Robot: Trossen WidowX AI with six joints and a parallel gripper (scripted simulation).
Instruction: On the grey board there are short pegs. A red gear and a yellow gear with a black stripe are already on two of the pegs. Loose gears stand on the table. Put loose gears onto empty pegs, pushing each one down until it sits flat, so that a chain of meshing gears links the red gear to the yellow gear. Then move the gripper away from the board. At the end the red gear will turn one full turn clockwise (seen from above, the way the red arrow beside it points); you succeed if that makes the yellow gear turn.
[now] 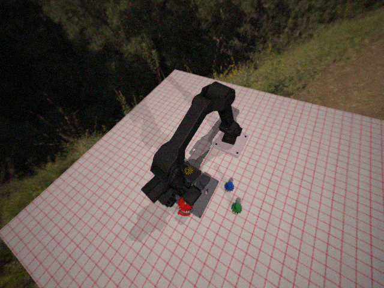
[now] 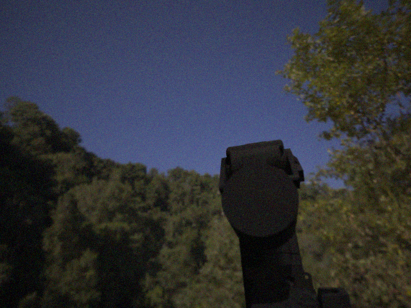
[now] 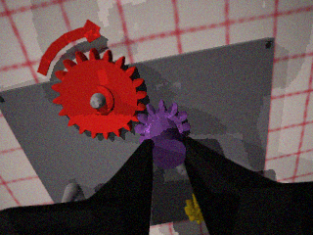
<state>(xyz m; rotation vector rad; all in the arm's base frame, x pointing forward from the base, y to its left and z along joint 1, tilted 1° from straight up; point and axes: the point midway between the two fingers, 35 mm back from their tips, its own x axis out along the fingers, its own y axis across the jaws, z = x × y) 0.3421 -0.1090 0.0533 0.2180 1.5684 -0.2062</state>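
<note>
Right now the purple gear is 1 cm below my gripper tip. From my gripper tip the other things lie so: yellow gear (10 cm behind, 2 cm to the right, 3 cm below); blue gear (10 cm behind, 18 cm to the left, 3 cm below); red gear (3 cm ahead, 4 cm to the left, 3 cm below).
</note>
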